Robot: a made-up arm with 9 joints. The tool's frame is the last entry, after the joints. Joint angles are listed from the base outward.
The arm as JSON. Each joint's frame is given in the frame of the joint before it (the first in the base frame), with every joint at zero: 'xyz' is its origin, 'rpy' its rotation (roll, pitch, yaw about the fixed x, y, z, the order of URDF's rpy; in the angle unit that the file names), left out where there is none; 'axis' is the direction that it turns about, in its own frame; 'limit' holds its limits. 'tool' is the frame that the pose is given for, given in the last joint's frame.
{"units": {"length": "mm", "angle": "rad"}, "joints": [
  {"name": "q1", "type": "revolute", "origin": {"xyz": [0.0, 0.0, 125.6], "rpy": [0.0, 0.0, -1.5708]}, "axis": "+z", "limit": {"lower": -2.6, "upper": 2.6}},
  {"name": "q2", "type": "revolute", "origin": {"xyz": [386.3, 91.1, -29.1], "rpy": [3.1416, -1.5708, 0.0]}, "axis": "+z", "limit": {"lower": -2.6, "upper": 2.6}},
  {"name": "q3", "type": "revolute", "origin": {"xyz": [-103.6, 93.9, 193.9], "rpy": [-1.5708, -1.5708, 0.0]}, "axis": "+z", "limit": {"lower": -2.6, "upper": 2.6}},
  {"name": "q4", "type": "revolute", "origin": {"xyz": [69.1, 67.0, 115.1], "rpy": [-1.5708, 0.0, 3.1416]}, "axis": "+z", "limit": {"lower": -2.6, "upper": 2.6}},
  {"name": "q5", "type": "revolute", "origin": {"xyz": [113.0, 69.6, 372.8], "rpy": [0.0, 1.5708, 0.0]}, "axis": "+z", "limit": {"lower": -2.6, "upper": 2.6}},
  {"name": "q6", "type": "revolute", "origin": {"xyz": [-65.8, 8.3, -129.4], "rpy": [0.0, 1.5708, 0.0]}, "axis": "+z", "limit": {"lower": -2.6, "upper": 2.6}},
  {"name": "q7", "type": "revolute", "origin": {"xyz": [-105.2, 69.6, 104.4], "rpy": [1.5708, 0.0, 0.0]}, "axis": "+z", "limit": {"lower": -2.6, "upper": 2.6}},
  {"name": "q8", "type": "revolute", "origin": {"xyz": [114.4, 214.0, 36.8], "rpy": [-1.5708, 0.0, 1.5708]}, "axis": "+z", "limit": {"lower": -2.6, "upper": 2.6}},
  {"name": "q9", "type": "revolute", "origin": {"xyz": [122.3, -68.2, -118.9], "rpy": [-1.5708, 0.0, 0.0]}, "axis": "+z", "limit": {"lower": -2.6, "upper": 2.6}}
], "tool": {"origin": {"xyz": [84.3, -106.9, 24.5], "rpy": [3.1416, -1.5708, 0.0]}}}
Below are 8 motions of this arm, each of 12 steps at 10 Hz.
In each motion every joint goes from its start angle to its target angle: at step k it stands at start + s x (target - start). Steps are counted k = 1, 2, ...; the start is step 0. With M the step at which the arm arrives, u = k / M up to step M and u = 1 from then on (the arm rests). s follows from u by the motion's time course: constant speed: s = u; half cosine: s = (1 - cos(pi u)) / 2; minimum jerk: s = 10 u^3 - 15 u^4 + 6 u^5.
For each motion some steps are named. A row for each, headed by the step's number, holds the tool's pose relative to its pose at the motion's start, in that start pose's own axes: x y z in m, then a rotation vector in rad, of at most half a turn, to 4 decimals.
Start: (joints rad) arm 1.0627 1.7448 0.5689 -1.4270 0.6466 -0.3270 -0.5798 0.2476 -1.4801
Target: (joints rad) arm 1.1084 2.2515 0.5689 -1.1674 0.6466 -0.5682 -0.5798 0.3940 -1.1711
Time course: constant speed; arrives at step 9
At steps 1, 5, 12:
1: 0.0028 -0.0123 -0.0086 0.0581 0.0697 -0.0573
5: 0.0041 -0.0591 -0.0412 0.3100 0.3140 -0.3155
12: -0.0099 -0.0993 -0.0703 0.5852 0.4966 -0.6169

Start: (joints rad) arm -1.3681 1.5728 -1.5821 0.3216 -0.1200 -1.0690 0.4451 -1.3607 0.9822
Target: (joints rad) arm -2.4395 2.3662 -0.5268 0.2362 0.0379 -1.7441 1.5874 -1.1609 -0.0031
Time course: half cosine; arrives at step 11
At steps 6, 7, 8, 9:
6: -0.0103 0.4603 -0.2207 -1.2552 -0.3969 0.9872
7: -0.0264 0.5504 -0.2862 -1.5707 -0.6440 1.0761
8: -0.0377 0.6317 -0.3371 -1.8276 -0.8969 1.0856
9: -0.0483 0.7000 -0.3704 -2.0074 -1.1103 1.0440

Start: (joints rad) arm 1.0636 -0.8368 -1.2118 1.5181 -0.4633 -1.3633 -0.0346 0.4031 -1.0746
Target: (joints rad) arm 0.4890 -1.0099 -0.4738 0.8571 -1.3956 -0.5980 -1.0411 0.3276 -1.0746
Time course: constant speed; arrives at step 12
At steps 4, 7, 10, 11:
4: 0.1707 0.0407 -0.1938 0.5970 -0.5034 0.2865
7: 0.3380 0.1499 -0.2848 1.0245 -0.8893 0.4801
10: 0.4991 0.2781 -0.2973 1.3964 -1.2949 0.6831
11: 0.5455 0.3166 -0.2855 1.5021 -1.4350 0.7579

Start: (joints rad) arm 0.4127 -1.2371 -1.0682 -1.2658 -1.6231 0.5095 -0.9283 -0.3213 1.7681
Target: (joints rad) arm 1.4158 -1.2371 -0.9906 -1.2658 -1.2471 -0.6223 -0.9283 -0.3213 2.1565
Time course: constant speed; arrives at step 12
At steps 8, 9, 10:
8: -0.1198 -0.0494 0.0877 0.0902 -1.1286 0.3371
9: -0.1118 -0.0564 0.0790 0.0463 -1.2563 0.3689
10: -0.0969 -0.0643 0.0709 -0.0103 -1.3779 0.3959

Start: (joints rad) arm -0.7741 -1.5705 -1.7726 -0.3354 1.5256 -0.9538 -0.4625 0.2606 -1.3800
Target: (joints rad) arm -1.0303 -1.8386 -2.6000 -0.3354 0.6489 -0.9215 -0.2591 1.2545 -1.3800
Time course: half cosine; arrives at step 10
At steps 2, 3, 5, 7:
2: -0.0077 -0.0003 -0.0081 0.0634 -0.1107 0.1202
3: -0.0147 -0.0009 -0.0201 0.1294 -0.2426 0.2605
5: -0.0221 0.0004 -0.0615 0.2666 -0.6137 0.6296
7: -0.0142 0.0125 -0.1060 0.3501 -1.0190 0.9745

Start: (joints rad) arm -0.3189 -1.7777 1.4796 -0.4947 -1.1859 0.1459 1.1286 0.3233 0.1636
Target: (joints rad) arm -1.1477 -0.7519 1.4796 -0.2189 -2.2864 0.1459 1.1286 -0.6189 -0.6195
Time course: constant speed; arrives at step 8
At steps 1, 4, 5, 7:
1: -0.0088 0.1889 0.0079 -0.1909 -0.1127 -0.2450
4: 0.2089 0.7263 -0.0293 -1.0061 -0.2692 -0.8514
5: 0.3371 0.8545 -0.0652 -1.3414 -0.2694 -0.9764
7: 0.6019 1.0071 -0.1578 -2.0665 -0.2364 -1.0402

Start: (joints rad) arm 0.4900 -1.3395 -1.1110 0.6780 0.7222 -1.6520 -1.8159 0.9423 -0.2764
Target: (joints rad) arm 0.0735 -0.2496 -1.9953 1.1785 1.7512 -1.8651 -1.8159 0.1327 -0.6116
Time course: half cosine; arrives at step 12
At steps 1, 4, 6, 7, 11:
1: 0.0011 0.0023 -0.0062 -0.0091 0.0083 -0.0271
4: 0.0233 0.0542 -0.0723 -0.2312 0.1592 -0.3491
6: 0.0723 0.1309 -0.1288 -0.6403 0.3631 -0.5290
7: 0.1028 0.1705 -0.1629 -0.8983 0.4643 -0.5297
11: 0.1562 0.2547 -0.2772 -1.6324 0.6195 -0.1665

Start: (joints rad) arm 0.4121 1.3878 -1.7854 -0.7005 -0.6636 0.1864 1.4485 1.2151 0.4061
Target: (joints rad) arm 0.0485 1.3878 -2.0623 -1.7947 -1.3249 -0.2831 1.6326 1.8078 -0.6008
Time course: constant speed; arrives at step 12
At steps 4, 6, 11, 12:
4: -0.0411 -0.0631 -0.0408 -0.0842 0.0614 0.0759
6: -0.0422 -0.0948 -0.0669 -0.1408 0.1123 0.1764
11: 0.0037 -0.1488 -0.1410 -0.3847 0.2073 0.6080
12: 0.0198 -0.1533 -0.1557 -0.4547 0.2104 0.7203

